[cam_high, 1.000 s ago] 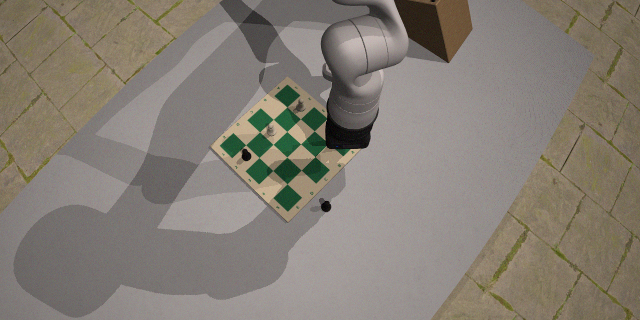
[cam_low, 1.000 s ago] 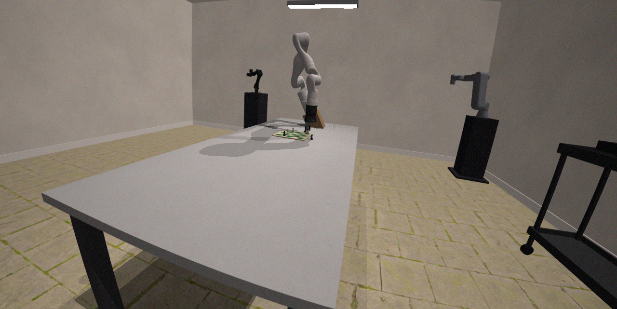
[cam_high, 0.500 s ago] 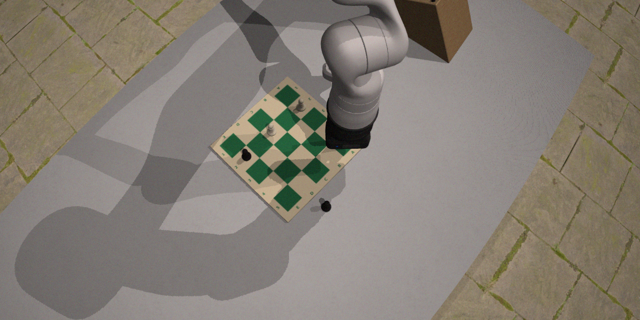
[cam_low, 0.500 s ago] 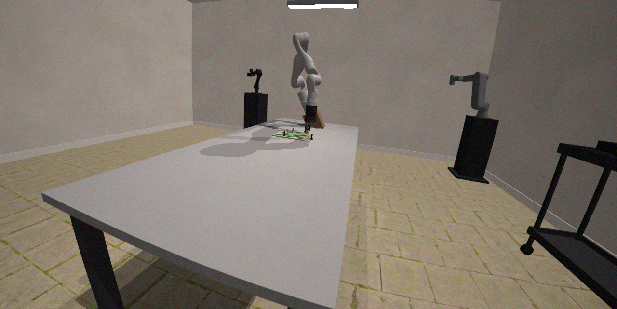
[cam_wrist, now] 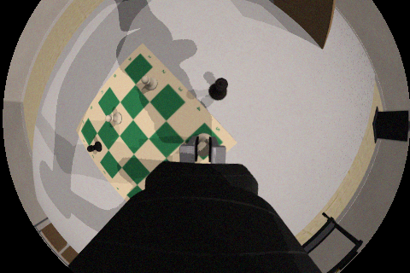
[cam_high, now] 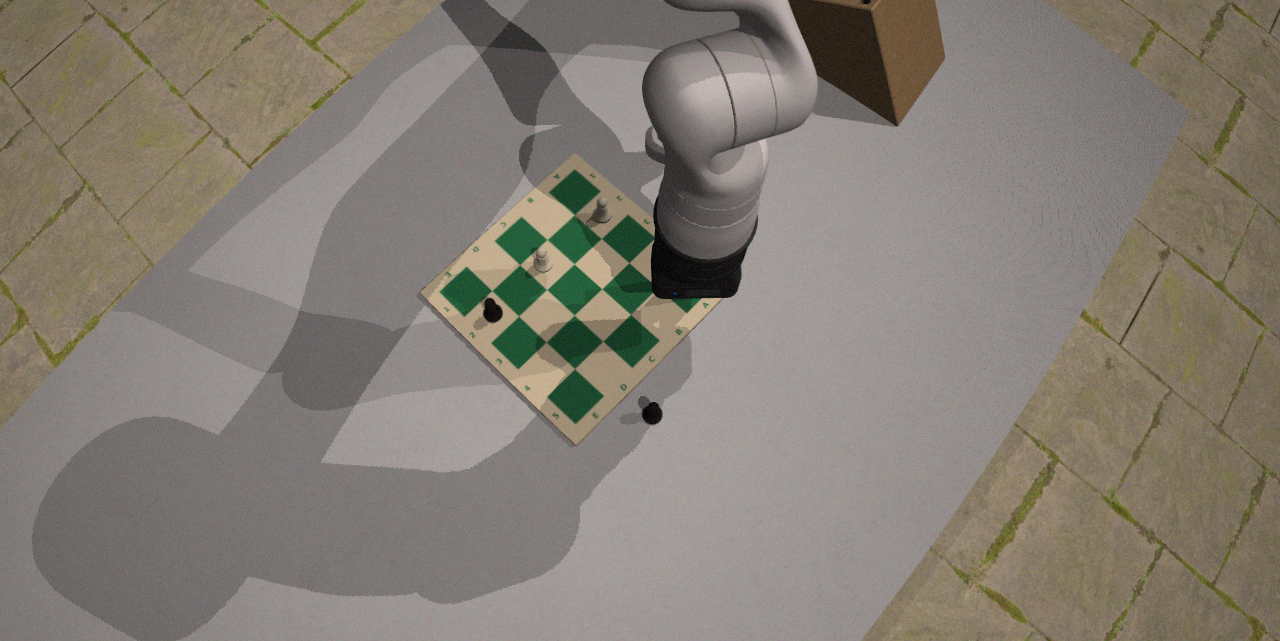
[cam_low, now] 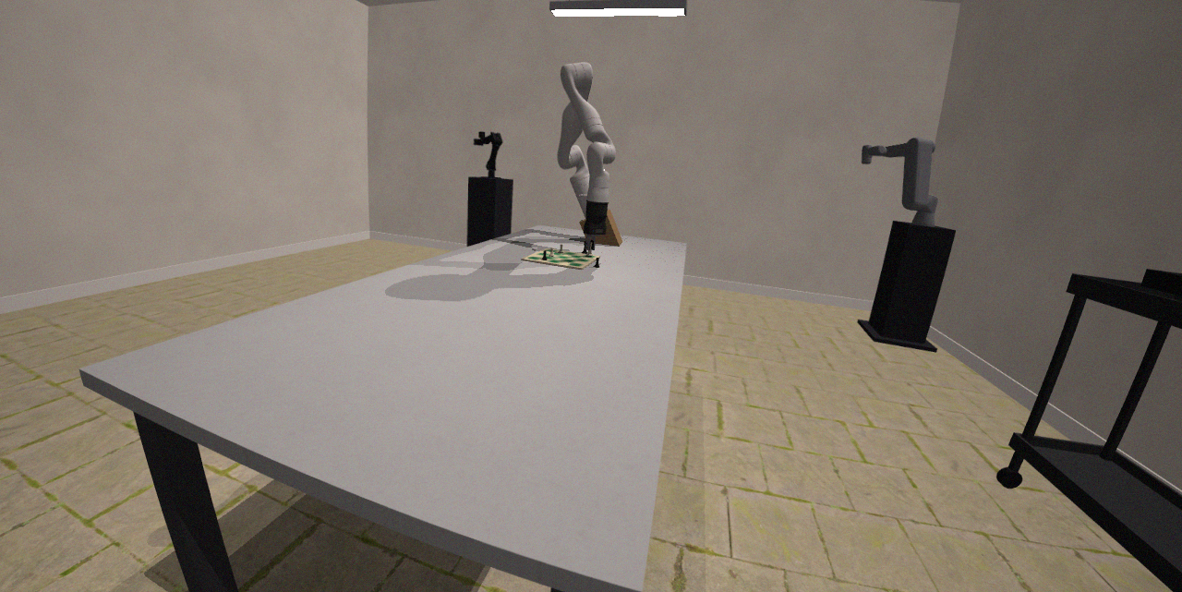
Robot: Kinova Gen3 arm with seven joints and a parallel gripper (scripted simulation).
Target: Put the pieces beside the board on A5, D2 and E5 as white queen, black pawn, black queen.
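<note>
The white queen is 1 cm below my hand. The rest, counted from my hand: chessboard (8 cm ahead, 7 cm to the right, 5 cm below); then black queen (6 cm behind, 4 cm to the right, 2 cm below).
</note>
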